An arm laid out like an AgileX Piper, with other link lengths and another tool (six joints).
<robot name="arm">
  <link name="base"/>
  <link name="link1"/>
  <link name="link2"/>
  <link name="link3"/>
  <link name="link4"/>
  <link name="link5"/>
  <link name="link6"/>
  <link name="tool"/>
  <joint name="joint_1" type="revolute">
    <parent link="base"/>
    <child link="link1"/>
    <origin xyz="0 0 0.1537" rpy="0 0 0"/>
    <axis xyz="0 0 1"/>
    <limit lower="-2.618" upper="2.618"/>
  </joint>
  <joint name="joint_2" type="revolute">
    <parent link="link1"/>
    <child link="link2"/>
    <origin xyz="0 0 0" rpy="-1.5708 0 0"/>
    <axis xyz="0 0 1"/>
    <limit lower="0" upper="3.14"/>
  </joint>
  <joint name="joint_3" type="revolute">
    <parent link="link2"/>
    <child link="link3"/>
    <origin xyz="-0.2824 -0.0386 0" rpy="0 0 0"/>
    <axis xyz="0 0 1"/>
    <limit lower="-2.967" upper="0"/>
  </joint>
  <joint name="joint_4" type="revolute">
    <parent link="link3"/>
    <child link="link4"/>
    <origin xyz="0.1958 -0.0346 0" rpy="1.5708 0 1.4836"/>
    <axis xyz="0 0 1"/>
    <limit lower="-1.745" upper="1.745"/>
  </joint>
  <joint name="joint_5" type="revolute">
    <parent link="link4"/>
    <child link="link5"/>
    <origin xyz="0 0 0" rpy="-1.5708 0 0"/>
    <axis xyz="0 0 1"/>
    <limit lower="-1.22" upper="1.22"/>
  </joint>
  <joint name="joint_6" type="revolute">
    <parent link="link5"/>
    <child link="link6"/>
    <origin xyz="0 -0.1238 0" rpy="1.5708 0 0"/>
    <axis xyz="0 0 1"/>
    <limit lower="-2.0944" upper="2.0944"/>
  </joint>
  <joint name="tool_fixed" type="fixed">
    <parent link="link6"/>
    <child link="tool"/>
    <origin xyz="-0.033 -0.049 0.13" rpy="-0.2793 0 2.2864"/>
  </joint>
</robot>
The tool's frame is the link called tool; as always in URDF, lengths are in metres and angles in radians.
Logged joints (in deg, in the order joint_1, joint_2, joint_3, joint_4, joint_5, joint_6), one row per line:
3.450, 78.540, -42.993, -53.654, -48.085, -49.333
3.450, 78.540, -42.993, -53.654, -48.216, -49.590
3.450, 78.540, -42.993, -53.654, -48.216, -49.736
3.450, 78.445, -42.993, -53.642, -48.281, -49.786
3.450, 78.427, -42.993, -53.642, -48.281, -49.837
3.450, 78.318, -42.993, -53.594, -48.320, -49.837
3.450, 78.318, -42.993, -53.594, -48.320, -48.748
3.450, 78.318, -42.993, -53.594, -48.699, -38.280
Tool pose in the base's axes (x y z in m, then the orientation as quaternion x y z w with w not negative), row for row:
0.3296, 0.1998, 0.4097, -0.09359, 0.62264, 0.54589, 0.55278
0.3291, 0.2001, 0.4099, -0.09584, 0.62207, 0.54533, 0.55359
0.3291, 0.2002, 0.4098, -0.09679, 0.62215, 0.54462, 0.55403
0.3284, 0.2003, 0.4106, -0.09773, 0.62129, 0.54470, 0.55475
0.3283, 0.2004, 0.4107, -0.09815, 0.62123, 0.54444, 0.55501
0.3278, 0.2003, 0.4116, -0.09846, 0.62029, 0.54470, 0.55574
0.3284, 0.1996, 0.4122, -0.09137, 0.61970, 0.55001, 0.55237
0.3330, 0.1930, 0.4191, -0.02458, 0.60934, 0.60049, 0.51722
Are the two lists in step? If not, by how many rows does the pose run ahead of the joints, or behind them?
They are in step.
